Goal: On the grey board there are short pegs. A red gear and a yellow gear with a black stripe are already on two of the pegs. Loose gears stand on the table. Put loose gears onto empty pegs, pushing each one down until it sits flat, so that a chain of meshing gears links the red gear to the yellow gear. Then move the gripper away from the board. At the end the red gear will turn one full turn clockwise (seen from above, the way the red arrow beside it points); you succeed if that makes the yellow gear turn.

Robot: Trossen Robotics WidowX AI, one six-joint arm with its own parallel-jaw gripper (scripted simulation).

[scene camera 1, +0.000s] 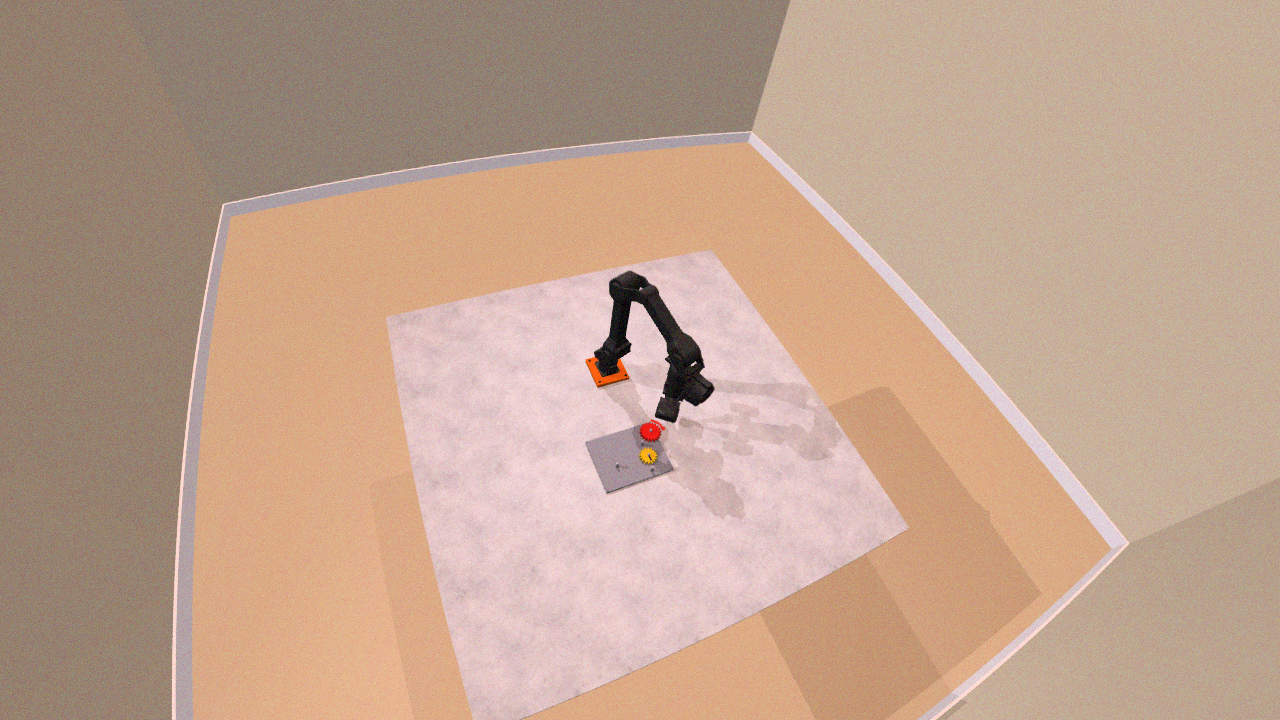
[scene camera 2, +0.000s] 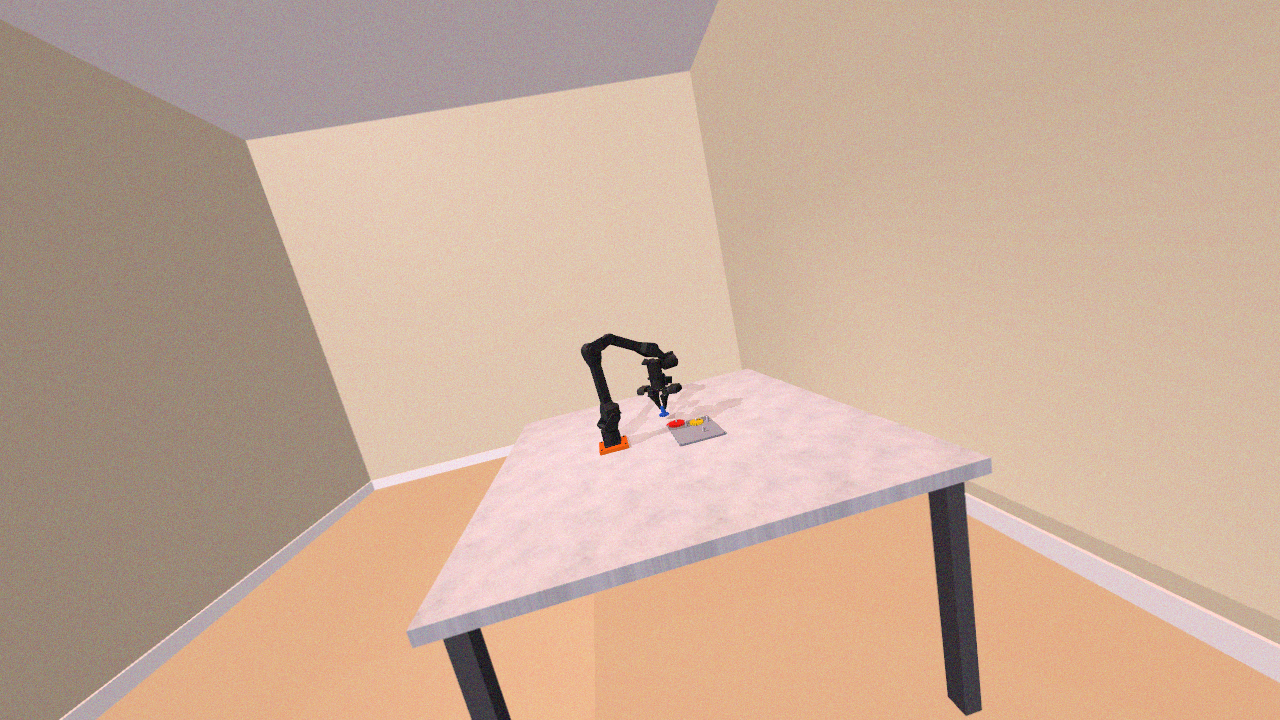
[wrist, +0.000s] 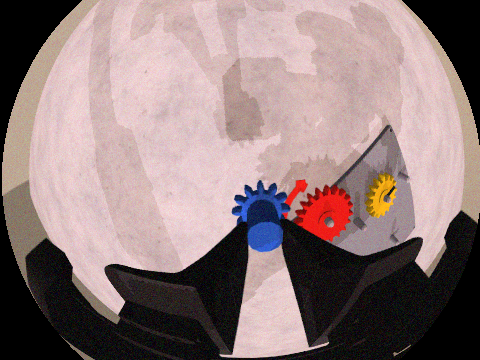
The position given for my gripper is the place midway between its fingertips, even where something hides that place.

My gripper [scene camera 1: 667, 408] holds a blue gear [wrist: 262, 209]. Further things: a yellow gear [wrist: 385, 185] and a red gear [wrist: 334, 202].
My gripper is seen too in scene camera 2 [scene camera 2: 663, 409] and in the wrist view [wrist: 263, 227]. Scene camera 1 does not show the blue gear, which is hidden by my gripper.
